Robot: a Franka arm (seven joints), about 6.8 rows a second.
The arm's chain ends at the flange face. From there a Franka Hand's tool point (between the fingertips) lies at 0.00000 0.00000 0.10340 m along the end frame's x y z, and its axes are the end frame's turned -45 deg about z.
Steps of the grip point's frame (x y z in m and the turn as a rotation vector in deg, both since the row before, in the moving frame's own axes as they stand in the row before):
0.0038 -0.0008 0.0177 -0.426 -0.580 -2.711
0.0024 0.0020 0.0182 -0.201 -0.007 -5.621
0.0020 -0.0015 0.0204 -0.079 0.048 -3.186
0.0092 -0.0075 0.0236 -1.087 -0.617 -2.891
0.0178 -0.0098 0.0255 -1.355 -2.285 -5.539
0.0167 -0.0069 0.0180 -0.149 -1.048 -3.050
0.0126 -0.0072 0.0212 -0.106 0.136 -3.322
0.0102 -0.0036 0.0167 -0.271 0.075 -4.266
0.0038 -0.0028 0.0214 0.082 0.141 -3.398
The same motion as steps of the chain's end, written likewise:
0.0023 -0.0045 0.0177 -0.711 -0.109 -2.711
0.0029 -0.0005 0.0182 -0.147 0.137 -5.621
0.0002 -0.0025 0.0204 -0.022 0.090 -3.186
0.0005 -0.0140 0.0236 -1.205 0.332 -2.891
0.0066 -0.0242 0.0256 -2.574 -0.658 -5.539
0.0080 -0.0182 0.0180 -0.846 -0.636 -3.050
0.0035 -0.0140 0.0212 0.021 0.171 -3.322
0.0042 -0.0100 0.0167 -0.139 0.245 -4.266
0.0006 -0.0044 0.0214 0.158 0.042 -3.398

